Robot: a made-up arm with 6 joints. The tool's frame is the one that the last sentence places.
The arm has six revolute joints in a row. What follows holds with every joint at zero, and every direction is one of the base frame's. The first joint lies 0.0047 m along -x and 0.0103 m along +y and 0.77 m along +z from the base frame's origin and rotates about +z. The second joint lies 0.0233 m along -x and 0.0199 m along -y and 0.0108 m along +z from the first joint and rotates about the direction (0, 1, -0.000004). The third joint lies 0.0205 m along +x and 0.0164 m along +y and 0.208 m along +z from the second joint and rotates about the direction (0, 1, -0.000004). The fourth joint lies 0.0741 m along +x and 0.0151 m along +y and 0.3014 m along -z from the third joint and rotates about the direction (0, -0.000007, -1). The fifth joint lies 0.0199 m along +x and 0.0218 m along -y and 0.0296 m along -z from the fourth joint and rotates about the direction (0, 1, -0.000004). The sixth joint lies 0.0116 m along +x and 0.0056 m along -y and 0.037 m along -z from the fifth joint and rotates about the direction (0, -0.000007, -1). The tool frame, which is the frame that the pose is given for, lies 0.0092 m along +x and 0.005 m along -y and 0.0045 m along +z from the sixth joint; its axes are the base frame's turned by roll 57.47, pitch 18.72 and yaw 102.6 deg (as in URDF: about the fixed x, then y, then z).
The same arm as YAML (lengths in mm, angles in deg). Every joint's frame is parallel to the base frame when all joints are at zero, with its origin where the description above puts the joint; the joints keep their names.
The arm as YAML. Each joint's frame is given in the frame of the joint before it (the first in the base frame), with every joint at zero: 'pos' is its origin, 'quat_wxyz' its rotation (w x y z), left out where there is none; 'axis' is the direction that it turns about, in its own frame. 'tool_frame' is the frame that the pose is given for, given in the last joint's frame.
length_unit: mm
angle_unit: deg
joints:
  - joint: joint 1
    pos: [-4.7, 10.3, 770.0]
    axis: "+z"
  - joint: joint 2
    pos: [-23.3, -19.9, 10.8]
    axis: "+y"
  - joint: joint 3
    pos: [20.5, 16.4, 208.0]
    axis: "+y"
  - joint: joint 4
    pos: [74.1, 15.1, -301.4]
    axis: "-z"
  - joint: joint 5
    pos: [19.9, -21.8, -29.6]
    axis: "+y"
  - joint: joint 6
    pos: [11.6, -5.6, -37.0]
    axis: "-z"
tool_frame:
  pos: [9.2, -5.0, 4.5]
  quat_wxyz: [0.601968, 0.185293, 0.459369, 0.626324]

